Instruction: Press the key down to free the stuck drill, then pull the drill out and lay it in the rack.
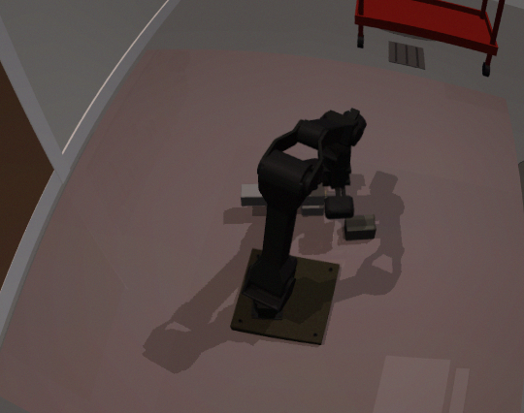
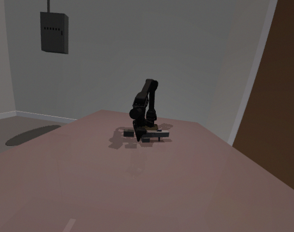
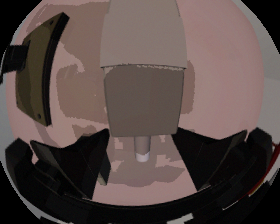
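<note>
My gripper tip is now 50 mm to the right of the tan drill, 30 mm below it and 10 mm past it. Also, from my gripper tip: rack (70 mm behind, 60 mm to the right); then dark key (140 mm to the left, 40 mm above, 10 mm behind); then grey housing (110 mm to the left, 30 mm above, 10 mm behind).
</note>
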